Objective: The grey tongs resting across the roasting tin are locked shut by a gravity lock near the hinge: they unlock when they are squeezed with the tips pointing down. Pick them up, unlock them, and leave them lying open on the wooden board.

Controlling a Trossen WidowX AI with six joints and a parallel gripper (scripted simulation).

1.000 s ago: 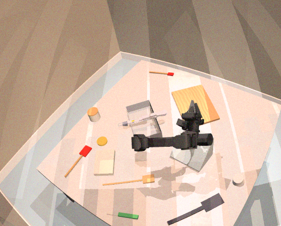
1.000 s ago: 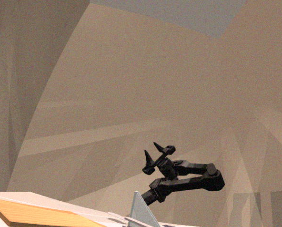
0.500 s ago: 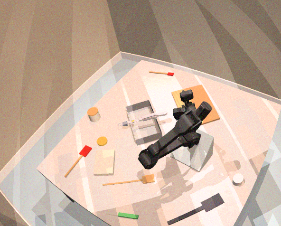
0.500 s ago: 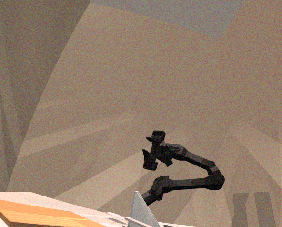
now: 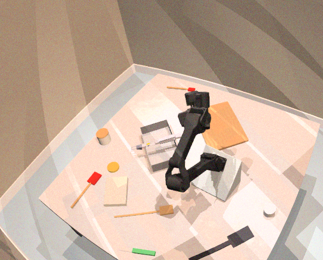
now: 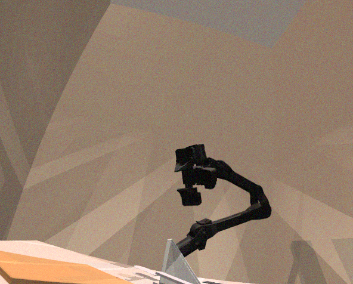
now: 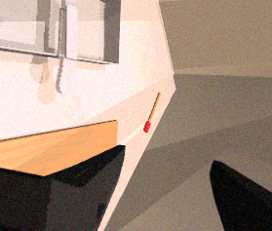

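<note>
Now: the yellow lock piece 24 cm ahead of my gripper tip, 9 cm to the left of it and 27 cm below it. Also, from my gripper tip: orange disc (36 cm ahead, 29 cm to the left, 32 cm below); wooden board (26 cm to the right, 33 cm below); grey roasting tin (21 cm ahead, 4 cm to the left, 31 cm below).
</note>
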